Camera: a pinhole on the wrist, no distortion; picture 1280 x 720 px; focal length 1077.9 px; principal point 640.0 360.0 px. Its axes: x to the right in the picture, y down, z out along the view. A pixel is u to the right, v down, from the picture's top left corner.
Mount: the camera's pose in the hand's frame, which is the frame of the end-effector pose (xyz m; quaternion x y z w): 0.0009 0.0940 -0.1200 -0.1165 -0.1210 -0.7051 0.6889
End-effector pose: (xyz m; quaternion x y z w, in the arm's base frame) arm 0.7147 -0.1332 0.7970 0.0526 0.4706 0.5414 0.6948
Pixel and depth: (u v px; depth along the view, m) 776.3 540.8 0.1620
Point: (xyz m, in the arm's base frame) 0.6525 -0.0418 0.8772
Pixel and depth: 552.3 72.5 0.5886
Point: 0.7792 0.0616 1.3175
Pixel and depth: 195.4 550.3 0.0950
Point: 0.5696 -0.0711 0.8566
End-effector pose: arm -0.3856 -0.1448 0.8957 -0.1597 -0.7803 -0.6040 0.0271
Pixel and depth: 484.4 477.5 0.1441
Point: -0.3547 -0.0971 1.0475
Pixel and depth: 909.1 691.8 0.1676
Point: -0.3954 -0.0599 0.9953
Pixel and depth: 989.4 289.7 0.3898
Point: -0.2856 0.1472 0.9088
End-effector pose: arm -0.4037 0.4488 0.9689 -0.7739 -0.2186 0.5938 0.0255
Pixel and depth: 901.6 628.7 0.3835
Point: -0.5993 0.3045 0.7646
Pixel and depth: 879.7 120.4 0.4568
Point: -0.6974 0.1978 0.9172
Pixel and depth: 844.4 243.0 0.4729
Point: -0.6935 0.1998 0.8634
